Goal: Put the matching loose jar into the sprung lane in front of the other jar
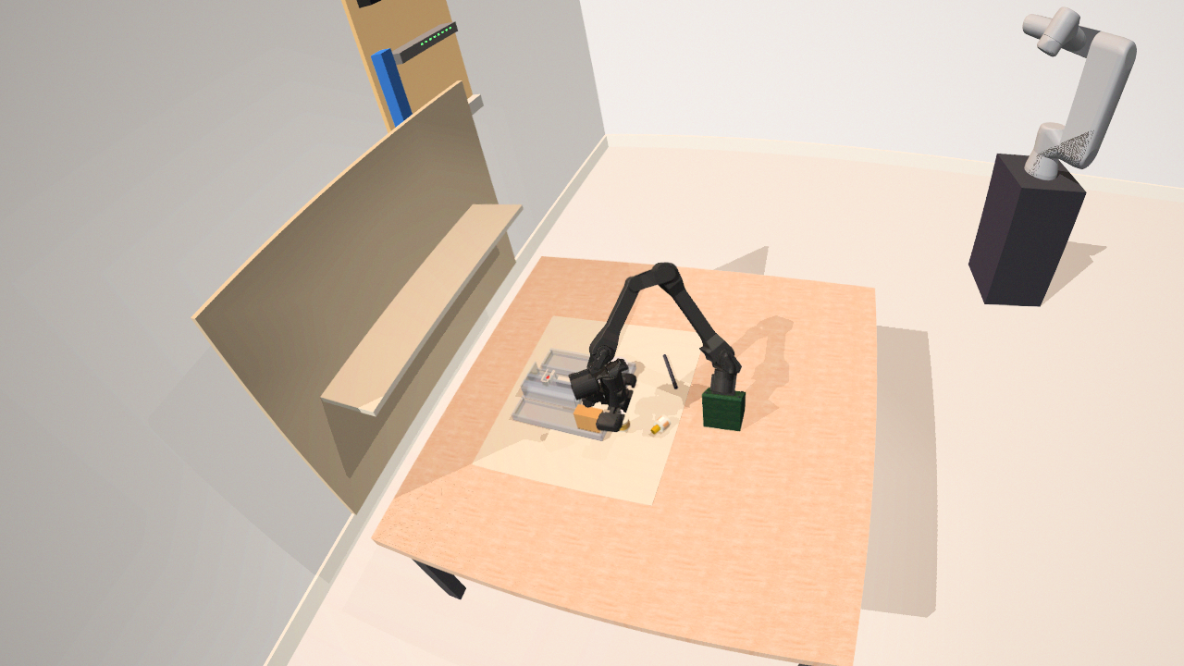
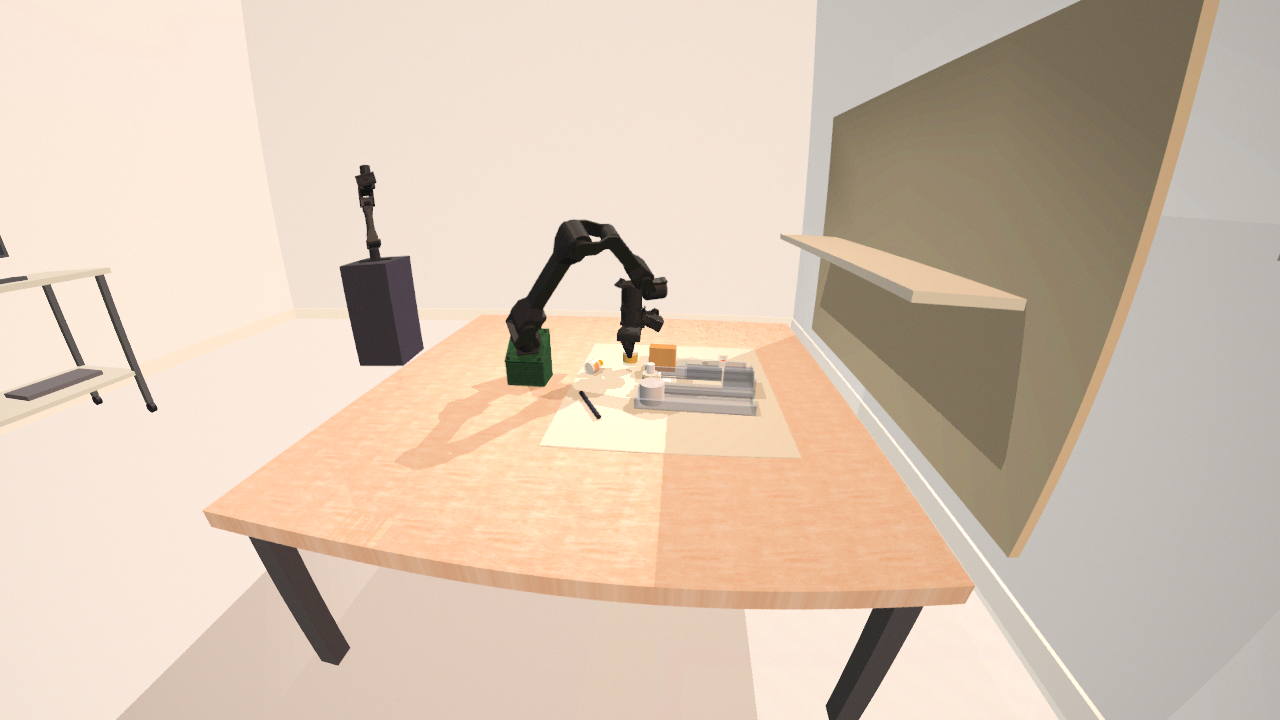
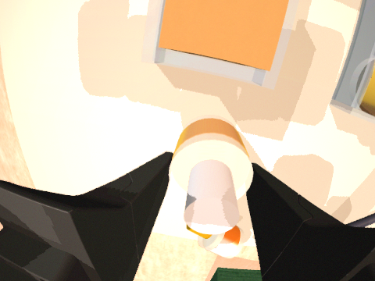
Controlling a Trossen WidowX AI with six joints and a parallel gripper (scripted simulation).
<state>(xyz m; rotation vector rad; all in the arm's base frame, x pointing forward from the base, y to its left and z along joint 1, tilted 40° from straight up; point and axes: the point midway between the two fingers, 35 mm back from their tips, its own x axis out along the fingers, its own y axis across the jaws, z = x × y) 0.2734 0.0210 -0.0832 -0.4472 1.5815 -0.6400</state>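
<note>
The pale grey cylinder lies 210 mm to the right of my gripper tip, 50 mm ahead of it and 20 mm below it. From my gripper tip the other things lie so: sprung lane 210 mm ahead, 130 mm to the right, 30 mm below; black pen 230 mm to the right, 100 mm behind, 40 mm below.
</note>
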